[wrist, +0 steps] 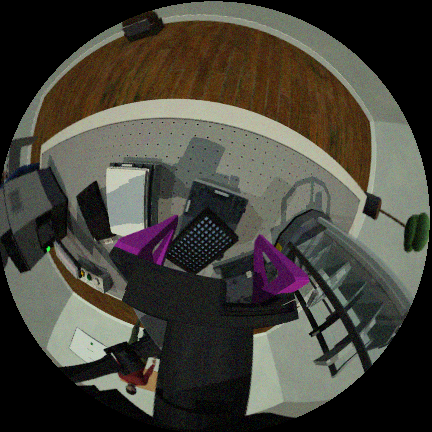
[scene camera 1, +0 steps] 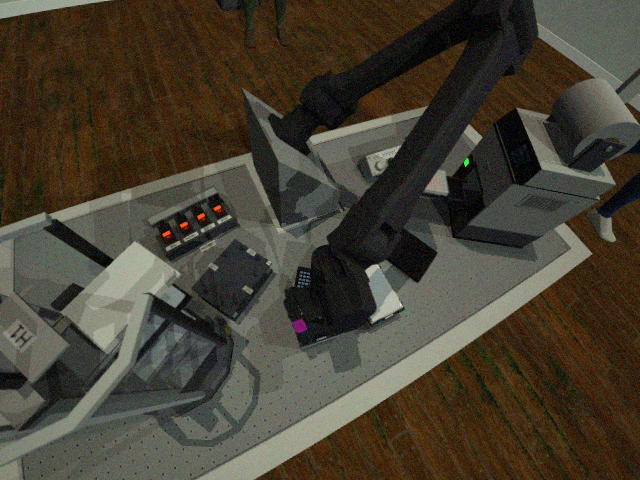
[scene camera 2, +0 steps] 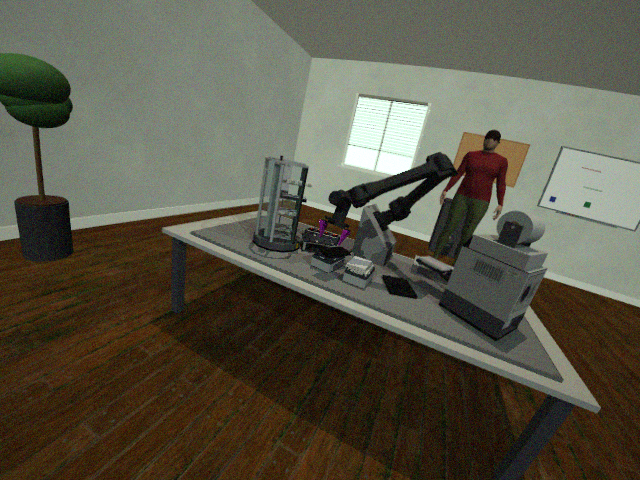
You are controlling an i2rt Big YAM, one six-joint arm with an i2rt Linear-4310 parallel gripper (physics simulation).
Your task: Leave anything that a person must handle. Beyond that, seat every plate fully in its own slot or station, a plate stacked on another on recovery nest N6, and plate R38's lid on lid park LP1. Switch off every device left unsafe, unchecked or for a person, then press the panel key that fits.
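Frame: origin at the arm's base, x ahead, y left, z up, level; metres.
Seen in the pictures: gripper, fingertip midpoint: (wrist: 218, 228) (scene camera 1: 322, 320) (scene camera 2: 329, 241); arm's base at its link origin: (wrist: 156, 342) (scene camera 1: 287, 137) (scene camera 2: 379, 221).
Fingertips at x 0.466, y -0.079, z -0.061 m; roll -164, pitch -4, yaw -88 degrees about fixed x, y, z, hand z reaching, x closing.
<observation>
Pixels of each thing's middle, then the offset from my fingertips to it. "spot": a spot on its surface instead.
- black many-welled plate at the middle of its body: (wrist: 198, 246) (scene camera 1: 310, 294) (scene camera 2: 335, 251) 0.078 m back, 0.008 m left, 0.067 m down
- dark nest at a spot on its surface: (wrist: 220, 194) spot: 0.022 m ahead, 0.004 m right, 0.080 m down
- lid at the middle of its body: (wrist: 125, 204) (scene camera 1: 373, 292) (scene camera 2: 359, 263) 0.028 m back, 0.154 m left, 0.059 m down
- key panel at the middle of its body: (scene camera 1: 391, 160) (wrist: 89, 274) (scene camera 2: 433, 269) 0.432 m back, 0.444 m left, 0.093 m down
- tall carousel at the middle of its body: (scene camera 1: 128, 342) (wrist: 344, 294) (scene camera 2: 283, 202) 0.062 m back, 0.328 m right, 0.089 m up
- dark square station at the middle of its body: (scene camera 1: 234, 278) (wrist: 247, 279) (scene camera 2: 316, 242) 0.190 m back, 0.156 m right, 0.097 m down
- flat black pad at a spot on its surface: (scene camera 1: 412, 255) (wrist: 89, 206) (scene camera 2: 399, 287) spot: 0.097 m back, 0.342 m left, 0.121 m down
- large grey device at a spot on its surface: (scene camera 1: 527, 201) spot: 0.073 m back, 0.585 m left, 0.088 m up
My gripper (scene camera 2: 331, 240) (wrist: 218, 228) is open, its purple fingers wide apart above a black many-welled plate (scene camera 1: 303, 277) (scene camera 2: 333, 251) (wrist: 204, 240). The plate lies turned askew on a dark nest (scene camera 2: 325, 263) (wrist: 220, 194); whether it touches the nest all round cannot be told. The arm hides part of it in scene camera 1. White-topped plates or a lid (scene camera 1: 382, 293) (scene camera 2: 360, 264) (wrist: 127, 200) lie on the neighbouring nest. Four switches (scene camera 1: 200, 217) glow orange. The key panel (scene camera 1: 381, 163) (wrist: 94, 278) is partly hidden by the arm in scene camera 1. Labels are unreadable.
A tall carousel (scene camera 1: 180, 356) (scene camera 2: 270, 206) (wrist: 345, 280) stands beside the nests. A dark square station (scene camera 1: 233, 279) lies near the switches. A flat black pad (scene camera 1: 412, 255) (scene camera 2: 399, 285) (wrist: 94, 210) lies between the white stack and a large grey device (scene camera 1: 527, 201) (scene camera 2: 485, 279) with a green light.
</observation>
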